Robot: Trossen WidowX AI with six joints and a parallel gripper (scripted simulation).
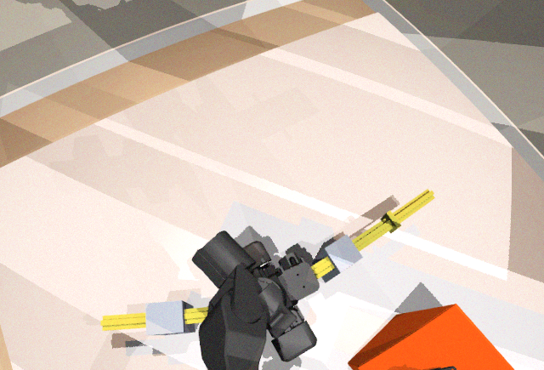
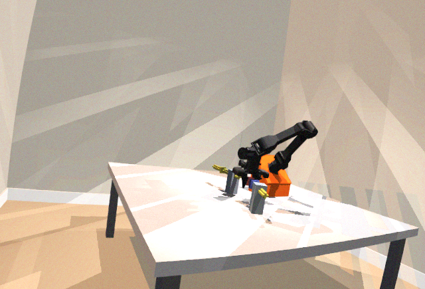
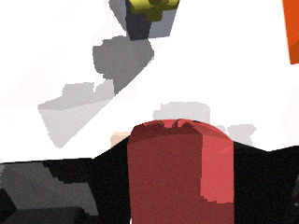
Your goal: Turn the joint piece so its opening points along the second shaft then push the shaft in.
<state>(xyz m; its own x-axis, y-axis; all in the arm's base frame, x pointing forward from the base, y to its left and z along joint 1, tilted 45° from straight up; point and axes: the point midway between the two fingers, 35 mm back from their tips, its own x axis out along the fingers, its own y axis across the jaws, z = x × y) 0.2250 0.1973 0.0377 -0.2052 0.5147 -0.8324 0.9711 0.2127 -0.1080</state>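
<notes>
Right now my gripper tip is 40 mm below the red square joint piece and 10 mm to the right of it.
</notes>
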